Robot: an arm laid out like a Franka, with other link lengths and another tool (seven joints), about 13 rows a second.
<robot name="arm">
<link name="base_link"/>
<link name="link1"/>
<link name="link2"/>
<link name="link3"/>
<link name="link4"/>
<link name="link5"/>
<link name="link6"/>
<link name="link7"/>
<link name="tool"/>
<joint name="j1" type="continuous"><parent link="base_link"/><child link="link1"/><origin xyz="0.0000 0.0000 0.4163"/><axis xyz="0 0 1"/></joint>
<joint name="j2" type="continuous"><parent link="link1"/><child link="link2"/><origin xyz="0.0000 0.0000 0.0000"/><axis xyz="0 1 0"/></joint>
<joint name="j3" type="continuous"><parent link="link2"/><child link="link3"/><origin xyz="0.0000 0.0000 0.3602"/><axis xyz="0 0 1"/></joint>
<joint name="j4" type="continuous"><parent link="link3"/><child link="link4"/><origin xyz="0.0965 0.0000 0.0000"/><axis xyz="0 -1 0"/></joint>
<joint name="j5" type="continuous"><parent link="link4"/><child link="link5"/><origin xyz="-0.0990 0.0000 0.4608"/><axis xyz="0 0 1"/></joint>
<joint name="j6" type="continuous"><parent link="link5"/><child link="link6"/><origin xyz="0.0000 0.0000 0.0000"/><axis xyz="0 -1 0"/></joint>
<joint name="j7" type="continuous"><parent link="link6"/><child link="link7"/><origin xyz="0.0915 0.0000 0.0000"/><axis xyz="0 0 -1"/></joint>
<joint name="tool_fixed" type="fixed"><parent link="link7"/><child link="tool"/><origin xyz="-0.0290 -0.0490 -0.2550" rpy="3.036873 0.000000 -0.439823"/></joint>
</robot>
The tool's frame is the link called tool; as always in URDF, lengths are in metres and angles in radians. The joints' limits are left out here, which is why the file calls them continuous.
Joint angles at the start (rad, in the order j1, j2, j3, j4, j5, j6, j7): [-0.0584, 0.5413, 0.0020, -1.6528, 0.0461, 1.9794, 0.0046]
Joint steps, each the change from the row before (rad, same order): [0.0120, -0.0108, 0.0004, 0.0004, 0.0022, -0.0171, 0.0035]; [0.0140, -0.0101, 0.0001, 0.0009, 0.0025, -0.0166, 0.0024]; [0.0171, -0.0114, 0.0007, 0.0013, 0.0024, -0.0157, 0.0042]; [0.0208, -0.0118, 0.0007, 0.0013, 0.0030, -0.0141, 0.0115]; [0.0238, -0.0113, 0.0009, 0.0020, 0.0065, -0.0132, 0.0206]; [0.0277, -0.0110, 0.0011, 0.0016, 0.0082, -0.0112, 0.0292]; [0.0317, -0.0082, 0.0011, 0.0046, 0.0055, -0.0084, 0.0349]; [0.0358, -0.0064, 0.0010, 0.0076, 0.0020, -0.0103, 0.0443]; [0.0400, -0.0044, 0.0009, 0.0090, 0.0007, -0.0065, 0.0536]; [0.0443, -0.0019, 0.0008, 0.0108, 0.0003, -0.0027, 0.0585]
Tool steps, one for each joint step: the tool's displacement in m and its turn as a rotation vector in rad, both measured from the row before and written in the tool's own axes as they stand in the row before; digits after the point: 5 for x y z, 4 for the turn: [-0.00758, -0.00634, -0.00733, -0.0030, -0.0048, -0.0088]; [-0.00793, -0.00753, -0.00713, -0.0032, -0.0042, -0.0114]; [-0.00893, -0.00988, -0.00841, -0.0028, -0.0015, -0.0131]; [-0.01032, -0.01242, -0.00884, -0.0023, -0.0002, -0.0091]; [-0.01210, -0.01517, -0.00884, 0.0005, -0.0014, -0.0022]; [-0.01426, -0.01796, -0.00843, 0.0015, -0.0015, 0.0029]; [-0.01489, -0.02032, -0.00816, -0.0001, 0.0022, 0.0041]; [-0.01694, -0.02181, -0.00830, -0.0040, 0.0030, 0.0084]; [-0.01882, -0.02406, -0.00781, -0.0038, 0.0061, 0.0137]; [-0.02100, -0.02637, -0.00714, -0.0024, 0.0090, 0.0147]
